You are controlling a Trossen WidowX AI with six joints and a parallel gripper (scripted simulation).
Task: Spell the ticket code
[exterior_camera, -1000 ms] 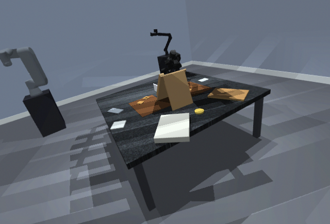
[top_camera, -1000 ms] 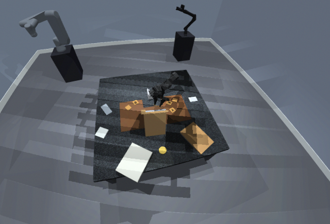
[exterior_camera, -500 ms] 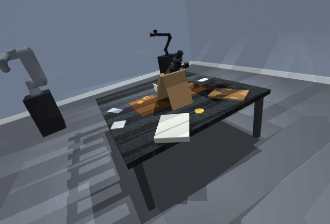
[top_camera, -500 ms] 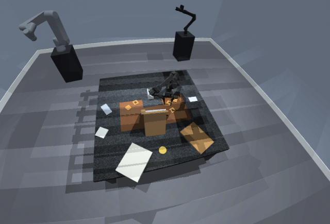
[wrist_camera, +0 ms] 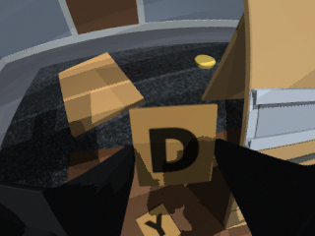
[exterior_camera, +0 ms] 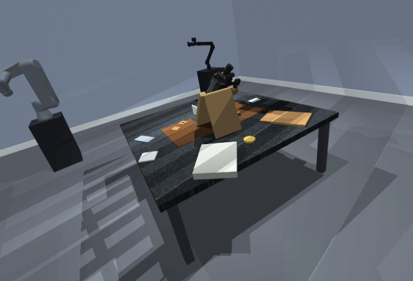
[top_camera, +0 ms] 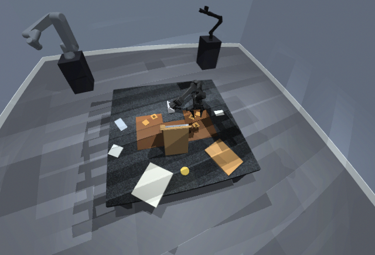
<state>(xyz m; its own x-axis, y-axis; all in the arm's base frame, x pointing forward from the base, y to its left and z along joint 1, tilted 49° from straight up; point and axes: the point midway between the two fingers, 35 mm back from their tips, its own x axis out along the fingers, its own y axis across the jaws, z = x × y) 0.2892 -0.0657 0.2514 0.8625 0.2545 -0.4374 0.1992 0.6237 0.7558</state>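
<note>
Now: gripper tip 14 cm to the left of the white ticket, 12 cm above it and 5 cm past it. The rest, counted from my gripper tip: white box: 51 cm to the right, 37 cm ahead, 18 cm below; then brown mat: 20 cm below, 16 cm to the right, 14 cm behind; then flat tan slab: 34 cm ahead, 19 cm below, 14 cm to the left.
</note>
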